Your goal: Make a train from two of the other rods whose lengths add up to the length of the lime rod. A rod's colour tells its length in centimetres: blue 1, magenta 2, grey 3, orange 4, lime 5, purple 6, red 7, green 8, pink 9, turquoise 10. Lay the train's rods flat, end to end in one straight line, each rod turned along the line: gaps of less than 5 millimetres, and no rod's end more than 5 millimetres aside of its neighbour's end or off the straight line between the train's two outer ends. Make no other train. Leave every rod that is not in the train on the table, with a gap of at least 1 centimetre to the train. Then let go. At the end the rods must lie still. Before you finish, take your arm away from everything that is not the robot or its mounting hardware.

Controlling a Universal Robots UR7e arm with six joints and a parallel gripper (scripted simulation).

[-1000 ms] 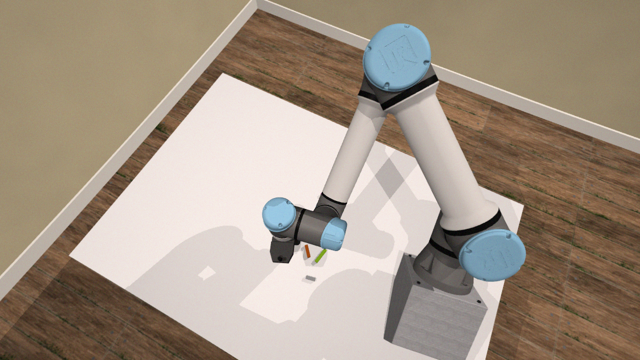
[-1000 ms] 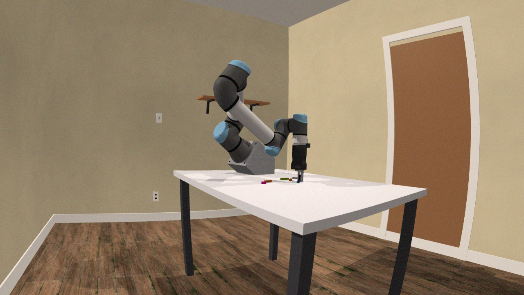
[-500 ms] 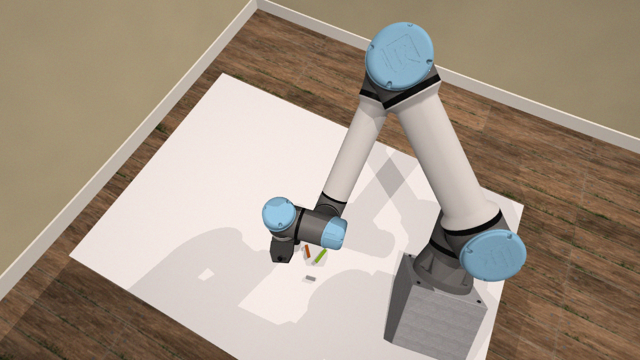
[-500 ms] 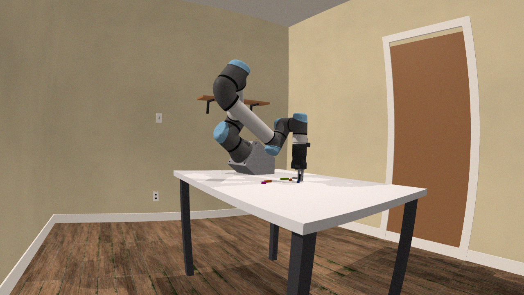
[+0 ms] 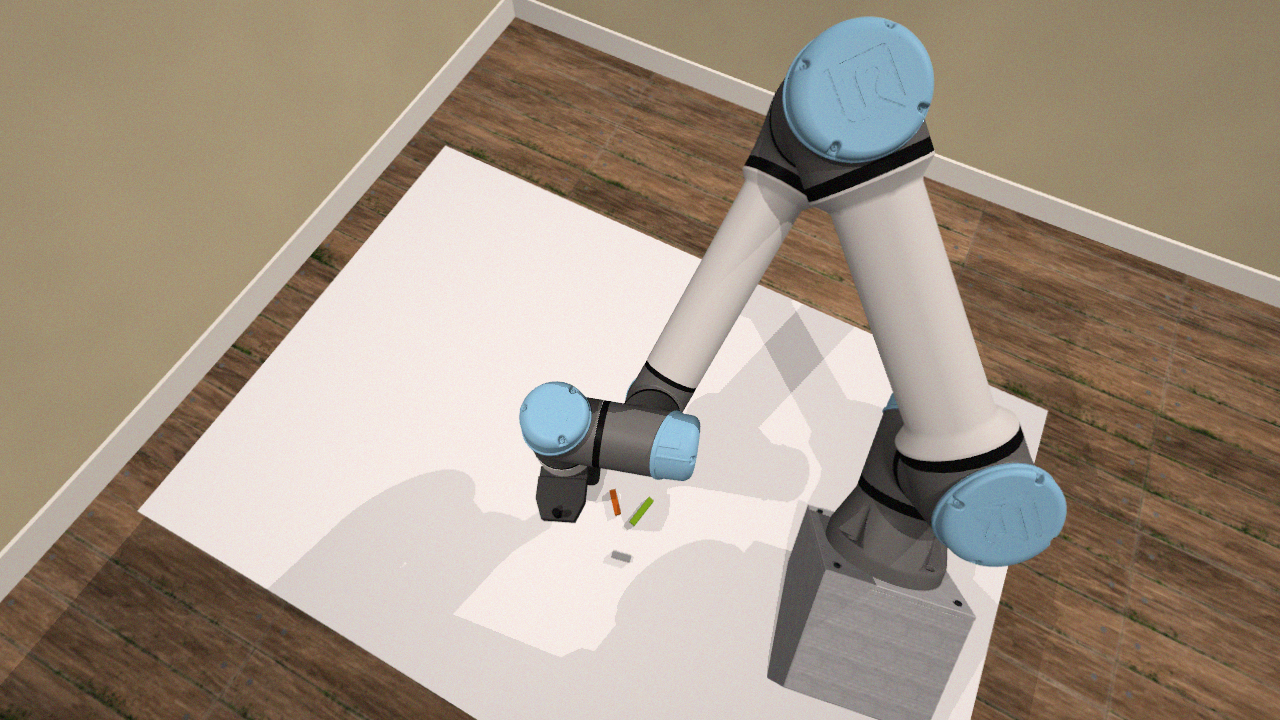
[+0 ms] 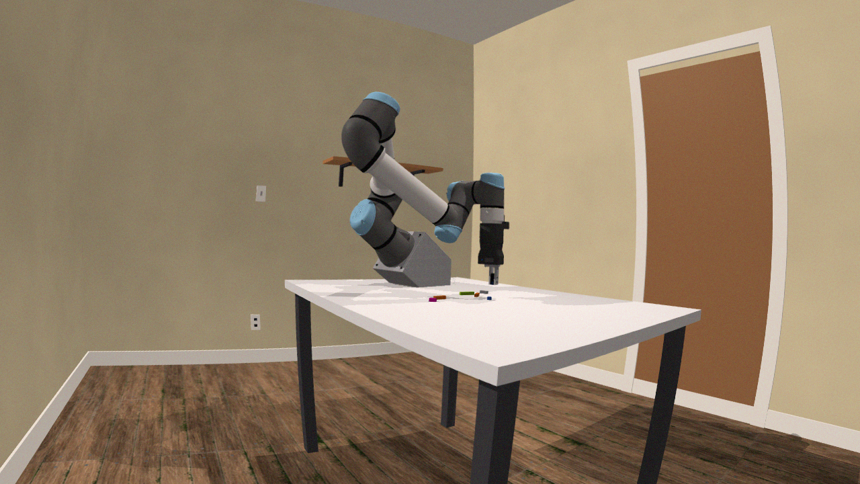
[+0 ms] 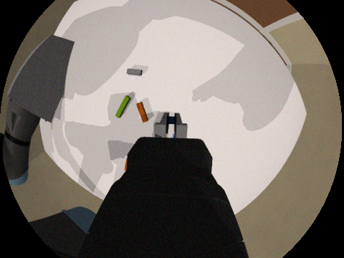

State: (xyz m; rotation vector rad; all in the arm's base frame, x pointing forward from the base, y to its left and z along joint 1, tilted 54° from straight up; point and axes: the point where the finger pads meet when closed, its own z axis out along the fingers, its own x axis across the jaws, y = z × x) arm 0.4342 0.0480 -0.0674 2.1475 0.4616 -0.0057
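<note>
The magenta rod is 3 cm behind my hand, 22 cm to the right of it and 6 cm below it. The rest, counted from my hand: lime rod 10 cm behind, 2 cm to the right, 6 cm below; then grey rod 10 cm behind, 6 cm to the left, 6 cm below.
</note>
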